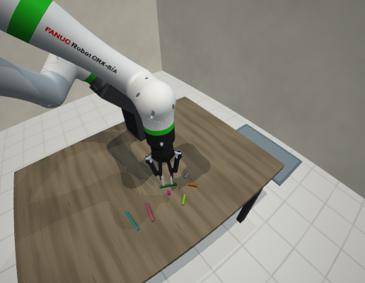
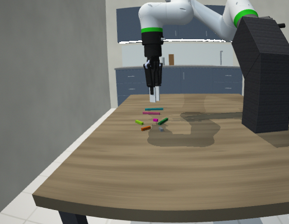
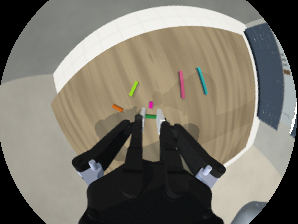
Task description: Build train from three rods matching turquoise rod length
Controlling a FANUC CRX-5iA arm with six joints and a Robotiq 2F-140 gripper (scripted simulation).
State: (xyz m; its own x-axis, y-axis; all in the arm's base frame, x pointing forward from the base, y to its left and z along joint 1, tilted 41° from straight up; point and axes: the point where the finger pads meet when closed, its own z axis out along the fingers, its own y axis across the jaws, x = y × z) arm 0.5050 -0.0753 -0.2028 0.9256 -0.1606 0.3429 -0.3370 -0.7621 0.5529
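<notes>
Now: hand 12 cm to the right of the grey rod, 12 cm above it and 4 cm past it. From my hand the other things lie so: magenta rod (12 cm below); then green rod (12 cm below, 4 cm behind, 2 cm to the left); then lime rod (12 cm below, 7 cm ahead, 4 cm to the left).
</notes>
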